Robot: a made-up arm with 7 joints.
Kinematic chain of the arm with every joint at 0, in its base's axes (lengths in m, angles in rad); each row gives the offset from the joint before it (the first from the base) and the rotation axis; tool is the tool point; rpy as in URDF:
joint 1: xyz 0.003 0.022 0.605 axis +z
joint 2: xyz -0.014 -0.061 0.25 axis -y
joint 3: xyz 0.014 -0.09 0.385 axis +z
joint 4: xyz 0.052 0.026 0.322 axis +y
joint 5: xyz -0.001 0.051 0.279 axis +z
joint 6: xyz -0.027 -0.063 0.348 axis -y
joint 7: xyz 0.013 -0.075 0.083 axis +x
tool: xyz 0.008 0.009 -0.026 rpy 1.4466 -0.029 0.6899
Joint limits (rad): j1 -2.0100..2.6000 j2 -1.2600..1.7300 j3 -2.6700..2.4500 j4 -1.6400..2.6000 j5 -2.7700..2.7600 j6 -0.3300..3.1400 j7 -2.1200..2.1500
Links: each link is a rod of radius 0.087 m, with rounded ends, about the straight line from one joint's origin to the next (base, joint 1, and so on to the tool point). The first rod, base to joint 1, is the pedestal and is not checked.
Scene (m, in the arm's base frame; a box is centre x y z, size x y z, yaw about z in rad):
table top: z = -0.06
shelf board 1: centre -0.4 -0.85 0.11 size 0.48 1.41 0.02 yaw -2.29
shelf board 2: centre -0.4 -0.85 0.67 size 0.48 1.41 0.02 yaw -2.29
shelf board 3: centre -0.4 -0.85 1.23 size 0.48 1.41 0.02 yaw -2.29
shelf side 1: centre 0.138 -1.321 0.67 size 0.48 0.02 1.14 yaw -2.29
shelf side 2: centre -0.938 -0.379 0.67 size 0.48 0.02 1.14 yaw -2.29
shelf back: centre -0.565 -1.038 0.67 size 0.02 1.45 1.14 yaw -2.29
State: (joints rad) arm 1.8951 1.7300 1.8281 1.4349 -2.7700 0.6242 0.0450
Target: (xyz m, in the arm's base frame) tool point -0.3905 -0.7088 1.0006
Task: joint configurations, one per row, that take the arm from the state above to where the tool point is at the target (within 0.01 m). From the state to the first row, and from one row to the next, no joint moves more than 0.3 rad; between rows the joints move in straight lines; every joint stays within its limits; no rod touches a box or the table.
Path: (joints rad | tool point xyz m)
1: 2.0742 1.6718 1.9240 1.6787 -2.7700 0.6524 0.0474 | -0.1118 -0.7318 0.3536
2: 2.2533 1.6135 2.0199 1.9224 -2.7700 0.6807 0.0499 | 0.0002 -0.5830 0.3550
3: 2.3029 1.5456 1.7651 2.0496 -2.7700 0.6843 0.0617 | -0.0585 -0.5931 0.5425
4: 2.3524 1.4777 1.5102 2.1768 -2.7700 0.6878 0.0736 | -0.0915 -0.5605 0.7245
5: 2.4019 1.4098 1.2554 2.3040 -2.7700 0.6914 0.0854 | -0.1056 -0.4879 0.8819
6: 2.4514 1.3419 1.0005 2.4312 -2.7700 0.6949 0.0972 | -0.1076 -0.3857 1.0006
7: 2.2649 1.3352 1.1002 2.2122 -2.7700 0.6762 0.0874 | -0.1874 -0.5039 1.0206
8: 2.0784 1.3285 1.1998 1.9933 -2.7700 0.6575 0.0777 | -0.2829 -0.6135 1.0191
9: 1.8919 1.3218 1.2995 1.7743 -2.7700 0.6388 0.0679 | -0.3905 -0.7088 1.0006

